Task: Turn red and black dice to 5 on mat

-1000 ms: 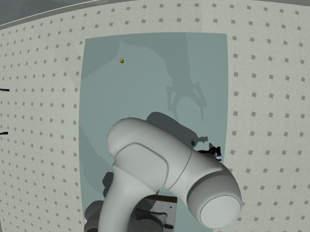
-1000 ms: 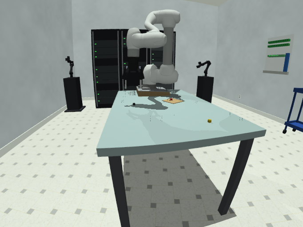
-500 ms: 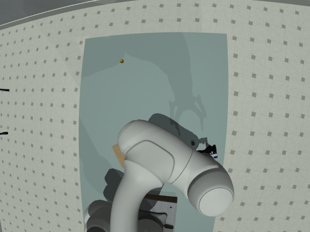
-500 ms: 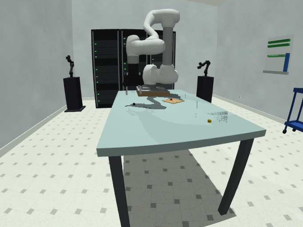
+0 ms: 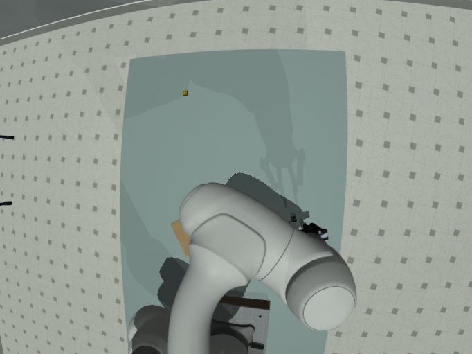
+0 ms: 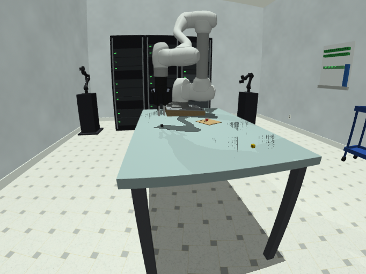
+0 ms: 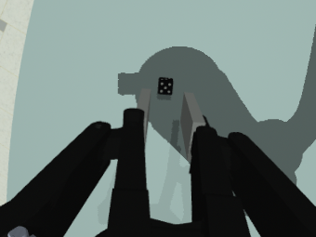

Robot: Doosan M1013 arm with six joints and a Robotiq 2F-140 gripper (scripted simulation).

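My gripper is now 100 mm above the black die. From my hand the other things lie so: tan mat (80 mm behind, 350 mm to the left, 110 mm below); yellow die (440 mm ahead, 400 mm to the left, 100 mm below); red die (100 mm behind, 340 mm to the left, 100 mm below).
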